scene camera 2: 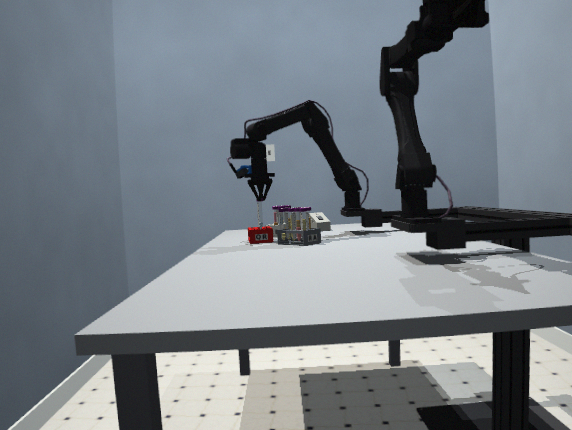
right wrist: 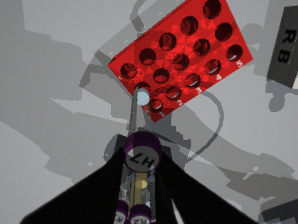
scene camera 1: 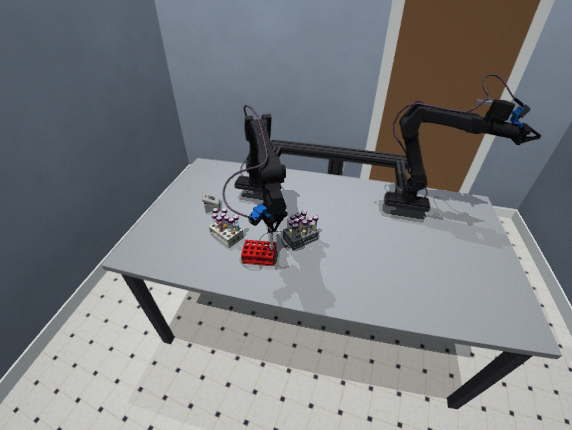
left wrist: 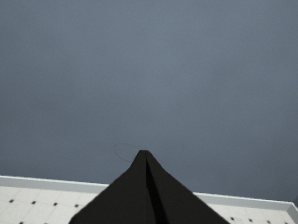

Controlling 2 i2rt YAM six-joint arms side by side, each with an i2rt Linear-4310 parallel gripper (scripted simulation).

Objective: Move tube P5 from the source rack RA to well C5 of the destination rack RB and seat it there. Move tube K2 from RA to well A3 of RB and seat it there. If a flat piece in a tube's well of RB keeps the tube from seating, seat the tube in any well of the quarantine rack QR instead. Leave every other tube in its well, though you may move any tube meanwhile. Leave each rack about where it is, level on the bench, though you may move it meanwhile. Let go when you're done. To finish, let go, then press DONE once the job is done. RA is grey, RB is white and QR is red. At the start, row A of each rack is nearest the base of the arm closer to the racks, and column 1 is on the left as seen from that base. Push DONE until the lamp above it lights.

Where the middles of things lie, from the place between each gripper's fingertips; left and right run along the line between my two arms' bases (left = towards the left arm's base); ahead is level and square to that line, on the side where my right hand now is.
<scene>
My right gripper (scene camera 2: 261, 200) is now 1 cm short of the red rack QR (scene camera 1: 264, 252), 6 cm to the left of it and 14 cm above it.
My left gripper is now 360 mm short of the red rack QR, 1030 mm to the left of it and 460 mm above it.
</scene>
